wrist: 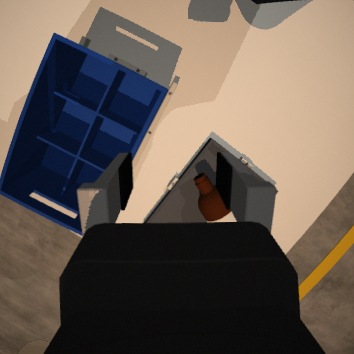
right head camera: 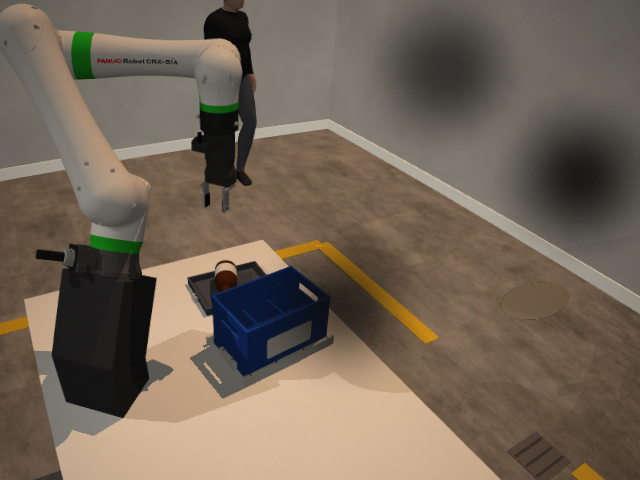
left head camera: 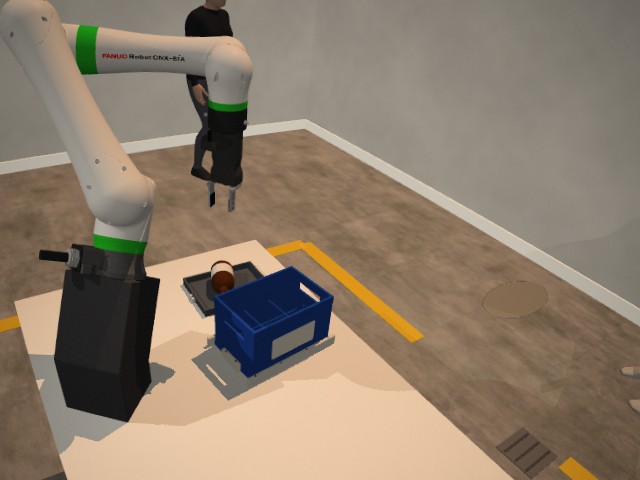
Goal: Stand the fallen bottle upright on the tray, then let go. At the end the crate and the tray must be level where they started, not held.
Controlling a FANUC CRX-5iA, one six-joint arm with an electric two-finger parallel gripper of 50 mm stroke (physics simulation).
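Frame: origin at the arm's base, x ahead, y left, z up, level; centimetres.
Where they show: gripper, fingertip midpoint: (wrist: 174,169) (right head camera: 216,208) (left head camera: 221,207); arm's base, link origin: (right head camera: 111,273) (left head camera: 115,274).
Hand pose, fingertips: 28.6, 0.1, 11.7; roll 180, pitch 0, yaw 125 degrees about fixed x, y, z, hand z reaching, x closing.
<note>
Each offset is from my fingertips to the top centre of the thing, as dx, dy, dz. Level surfaces: height alone.
The brown bottle {+9.6, +18.7, -34.2} (left head camera: 222,276) (right head camera: 225,276) (wrist: 212,204) with a white label lies on its side on the dark grey tray {+11.9, +18.7, -39.5} (left head camera: 200,289) (right head camera: 201,289) (wrist: 180,202). In the wrist view its neck points up and slightly left, and its lower part is hidden by the gripper. The blue crate {+10.9, -10.8, -24.6} (left head camera: 262,351) (right head camera: 255,348) (wrist: 37,115) stands level beside the tray. The tray lies level. My gripper (left head camera: 221,200) (right head camera: 215,200) (wrist: 174,169) is open and empty, pointing down, high above the bottle and tray and touching neither.
The crate's high walls stand close to the tray and hide its near corner in both head views. The dark robot base (left head camera: 98,335) (right head camera: 95,335) stands on the pale table {dz -42.1} (left head camera: 310,423) (right head camera: 310,423). A person (left head camera: 207,23) (right head camera: 228,31) stands behind the arm.
</note>
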